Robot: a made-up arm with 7 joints. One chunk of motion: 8 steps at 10 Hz.
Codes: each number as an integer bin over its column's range. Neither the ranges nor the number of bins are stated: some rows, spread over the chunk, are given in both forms.
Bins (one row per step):
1: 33 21 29 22 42 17 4
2: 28 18 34 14 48 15 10
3: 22 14 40 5 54 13 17
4: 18 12 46 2 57 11 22
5: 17 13 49 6 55 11 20
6: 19 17 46 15 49 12 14
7: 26 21 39 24 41 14 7
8: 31 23 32 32 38 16 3
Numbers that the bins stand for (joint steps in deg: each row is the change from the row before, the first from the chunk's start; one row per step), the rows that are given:
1: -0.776 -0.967 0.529 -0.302 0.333 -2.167 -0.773
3: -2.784 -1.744 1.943 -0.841 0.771 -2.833 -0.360
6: -3.332 -1.411 2.714 -0.524 0.589 -3.000 -0.456
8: -1.141 -0.744 0.914 0.016 0.187 -2.333 -0.805
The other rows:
2: -1.689 -1.300 1.171 -0.556 0.552 -2.500 -0.583
4: -3.514 -1.967 2.714 -0.937 0.881 -3.167 -0.202
5: -3.697 -1.856 3.100 -0.810 0.808 -3.167 -0.265
7: -2.054 -0.967 1.814 -0.238 0.297 -2.667 -0.678

